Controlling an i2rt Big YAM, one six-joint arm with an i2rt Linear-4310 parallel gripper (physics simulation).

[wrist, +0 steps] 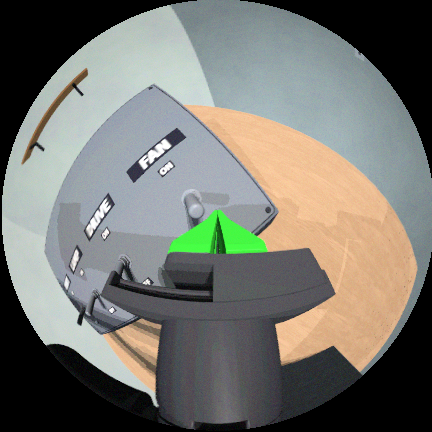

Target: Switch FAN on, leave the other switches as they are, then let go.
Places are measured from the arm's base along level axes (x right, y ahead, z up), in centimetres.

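Pixels of known places: gripper, fingertip midpoint: (pixel 217 214).
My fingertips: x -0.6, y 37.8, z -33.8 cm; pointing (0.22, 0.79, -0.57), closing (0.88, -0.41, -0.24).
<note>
Behind a point stands the place of what it marks.
The grey switch panel (pixel 120 130) {x -6.7, y 52.8, z -25.9 cm} fills the left and middle of the view. Its FAN label (pixel 156 154) {x -3.3, y 46.4, z -29.6 cm} has a small ON mark (pixel 166 168) {x -3.0, y 44.3, z -30.6 cm} below it. The FAN lever (pixel 195 209) {x -1.4, y 37.0, z -29.3 cm} is a short grey toggle, with its tip pointing away from the ON mark; its OFF mark does not show. My gripper (pixel 217 214) {x -0.6, y 37.8, z -33.8 cm} is shut and empty, its green fingertips just below and right of the FAN lever; whether they touch it I cannot tell. The DRIVE lever (pixel 123 262) {x -13.3, y 37.4, z -31.8 cm} stands further left, partly hidden by the gripper body.
The DRIVE label (pixel 99 217) {x -14.6, y 43.9, z -29.6 cm} is left of the FAN label. Another lever (pixel 92 302) {x -24.7, y 33.6, z -31.1 cm} and small labels lie at the panel's lower left. The panel is on a round-edged wooden table (pixel 320 175) {x 20.8, y 38.1, z -42.2 cm}. A wooden rail (pixel 52 110) is on the pale wall at the upper left.
</note>
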